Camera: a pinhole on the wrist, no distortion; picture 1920 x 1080 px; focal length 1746.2 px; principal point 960.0 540.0 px. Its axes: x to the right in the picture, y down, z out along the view. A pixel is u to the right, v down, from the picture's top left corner.
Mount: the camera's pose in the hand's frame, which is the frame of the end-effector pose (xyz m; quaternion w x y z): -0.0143 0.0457 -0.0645 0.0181 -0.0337 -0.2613 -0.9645
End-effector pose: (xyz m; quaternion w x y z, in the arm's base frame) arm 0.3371 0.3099 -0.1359 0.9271 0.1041 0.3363 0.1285
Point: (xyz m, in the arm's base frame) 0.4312 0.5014 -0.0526
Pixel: 307 274
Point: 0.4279 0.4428 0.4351
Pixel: 1744 744
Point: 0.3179 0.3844 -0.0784
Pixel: 1266 636
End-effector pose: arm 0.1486 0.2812 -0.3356 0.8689 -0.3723 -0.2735 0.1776
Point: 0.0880 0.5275 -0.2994
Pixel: 408 869
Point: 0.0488 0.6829 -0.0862
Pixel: outside the picture
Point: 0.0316 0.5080 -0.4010
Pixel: 946 354
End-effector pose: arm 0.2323 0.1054 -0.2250 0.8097 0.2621 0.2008 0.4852
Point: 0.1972 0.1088 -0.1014
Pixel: 1155 795
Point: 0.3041 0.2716 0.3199
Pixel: 593 513
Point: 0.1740 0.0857 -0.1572
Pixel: 1754 900
